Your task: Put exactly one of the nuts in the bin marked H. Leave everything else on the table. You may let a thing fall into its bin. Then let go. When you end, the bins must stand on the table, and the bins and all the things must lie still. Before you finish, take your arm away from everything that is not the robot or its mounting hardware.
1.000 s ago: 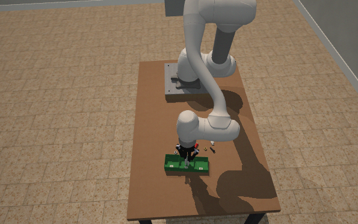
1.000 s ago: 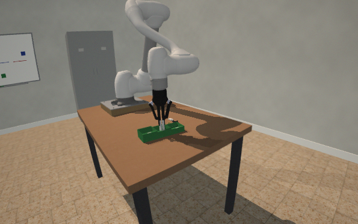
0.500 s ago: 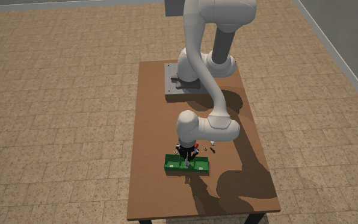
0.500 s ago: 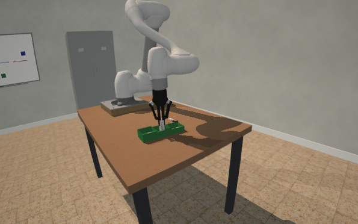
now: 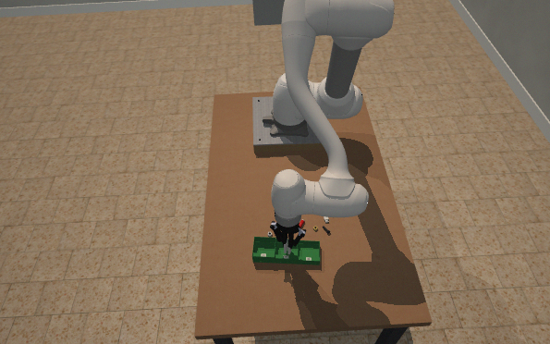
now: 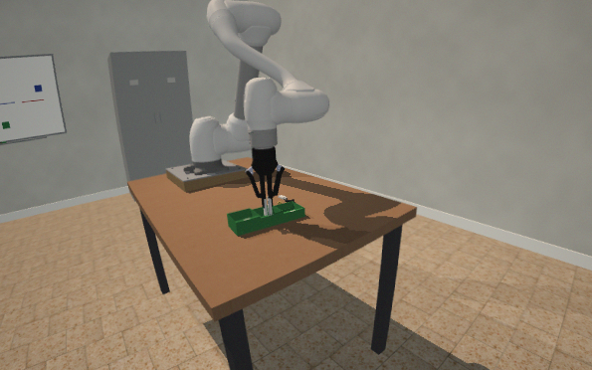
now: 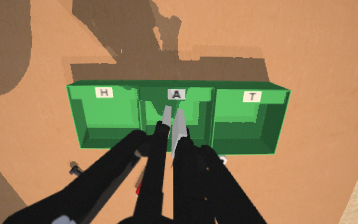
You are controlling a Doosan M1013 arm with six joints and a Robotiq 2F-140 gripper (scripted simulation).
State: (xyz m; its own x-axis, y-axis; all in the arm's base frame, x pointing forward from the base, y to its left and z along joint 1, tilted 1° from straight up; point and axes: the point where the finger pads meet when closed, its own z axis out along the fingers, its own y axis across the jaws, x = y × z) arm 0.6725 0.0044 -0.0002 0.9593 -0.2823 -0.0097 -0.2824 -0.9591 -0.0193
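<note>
Now: hand 30 mm above the green bin strip and 10 mm to the left of it. The rest, counted from my hand: red cylinder: 120 mm behind, 50 mm to the left, 40 mm below; then silver nut: 80 mm behind, 70 mm to the right, 50 mm below; then black nut: 110 mm behind, 50 mm below, 20 mm to the right.
</note>
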